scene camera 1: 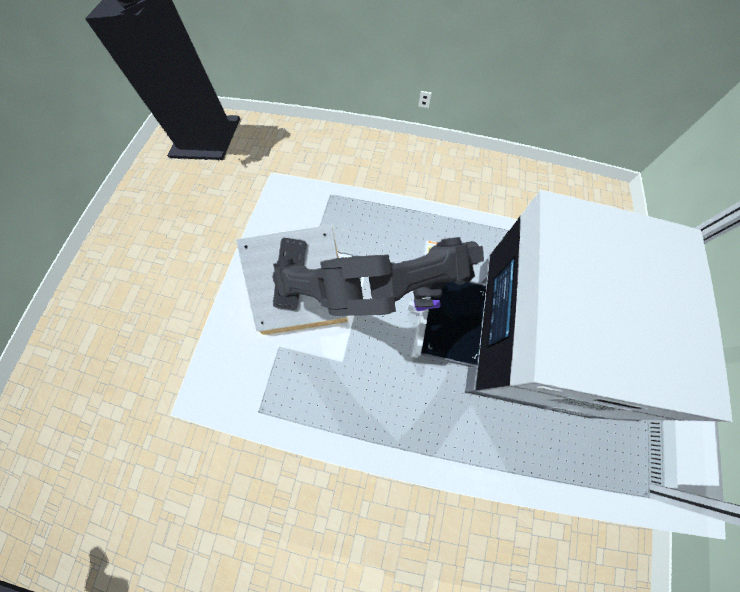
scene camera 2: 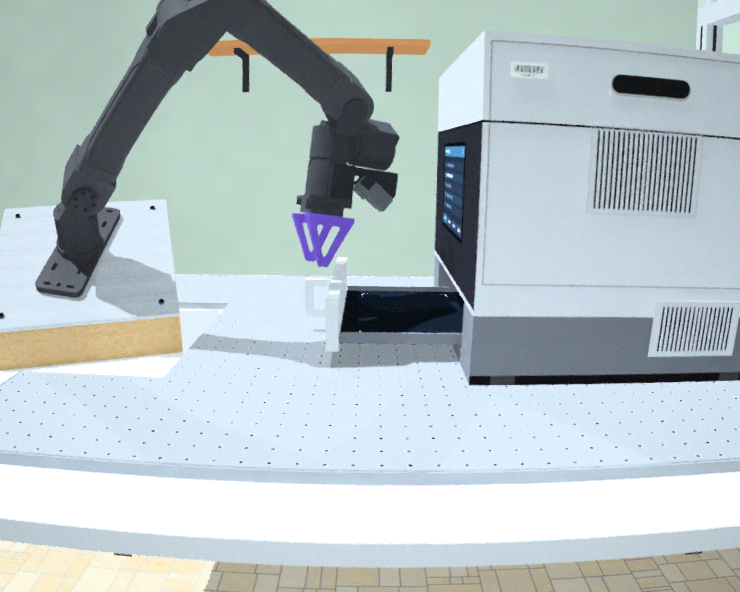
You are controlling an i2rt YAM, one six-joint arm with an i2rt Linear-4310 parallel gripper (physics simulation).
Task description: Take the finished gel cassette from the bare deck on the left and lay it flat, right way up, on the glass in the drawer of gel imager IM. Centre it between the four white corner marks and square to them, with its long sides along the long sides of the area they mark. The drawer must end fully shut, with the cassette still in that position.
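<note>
A small white and orange piece shows on the deck beyond the arm in scene camera 1. It looks like part of the gel cassette; the arm hides the rest, and the cassette does not show in scene camera 2. The drawer of the gel imager is pulled out. Its dark glass shows no cassette, and some white corner marks are visible. My gripper is open and empty. Its purple fingers point down, above and beside the white drawer front and its handle.
The arm's base stands on a raised board at the left. The perforated deck runs under the imager and the drawer. A black column stands on the floor, and an orange shelf is on the wall behind.
</note>
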